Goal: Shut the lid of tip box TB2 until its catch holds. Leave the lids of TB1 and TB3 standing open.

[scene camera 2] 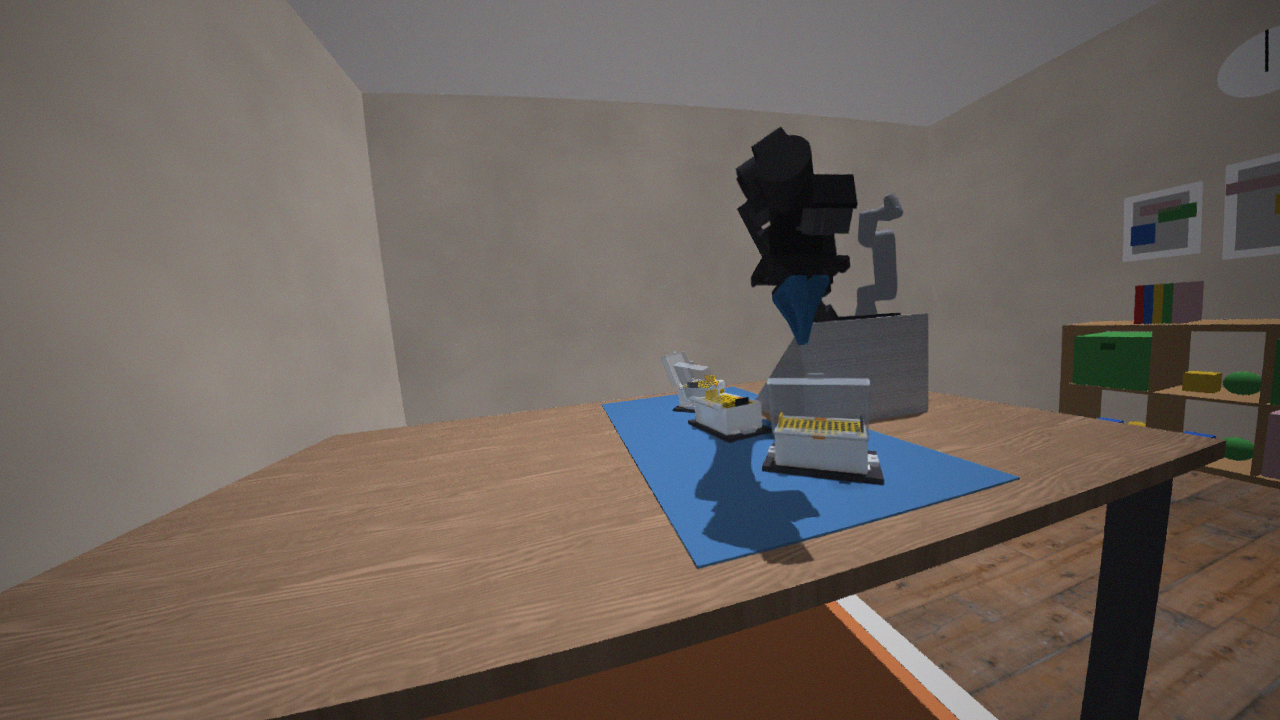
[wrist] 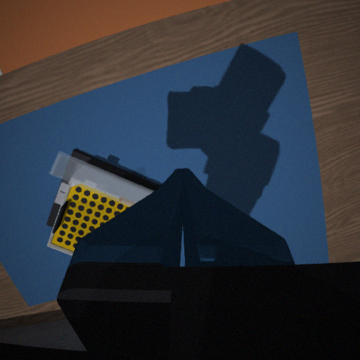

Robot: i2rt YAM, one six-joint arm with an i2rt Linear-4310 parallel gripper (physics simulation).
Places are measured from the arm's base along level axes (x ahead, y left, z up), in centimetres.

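Pixels of known places: gripper, between the fingertips: point(scene camera 2: 803, 344); arm's base, origin of its link: point(scene camera 2: 839, 359).
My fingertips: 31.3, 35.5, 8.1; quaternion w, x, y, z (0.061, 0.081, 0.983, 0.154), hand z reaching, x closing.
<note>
Ahead of a thing's pixels: the offset from my fingertips to its top centre, as dx, dy, dz. "*": to the spot under its first point. Level surfaces: height alone.
Tip box TB2 {-8.6, -9.8, -13.0} point(scene camera 2: 820, 454) point(wrist: 95, 212), a white box with a yellow tip rack, stands on the blue mat. Its clear lid {* -3.1, -1.9, -6.9} point(scene camera 2: 818, 394) point(wrist: 61, 166) stands open, about upright. Part of TB2 is hidden behind the fingers in the wrist view. TB3 {-2.6, -31.7, -13.0} point(scene camera 2: 739, 419) and TB1 point(scene camera 2: 685, 396) stand farther back in the scene view, partly overlapping, with clear lids raised. No label is readable. My gripper point(scene camera 2: 802, 341) point(wrist: 182, 179) has its blue fingers shut with nothing held. It hangs above the mat, apart from TB2 and higher than its lid.
The blue mat {dz -19.6} point(scene camera 2: 662, 474) point(wrist: 125, 110) lies on the wooden table {dz -19.9} point(scene camera 2: 429, 528) point(wrist: 340, 150). A grey pedestal point(scene camera 2: 881, 367) stands behind TB2 in the scene view. The arm's shadow falls on the mat beside TB2. A shelf unit point(scene camera 2: 1067, 367) stands beyond the table at right.
</note>
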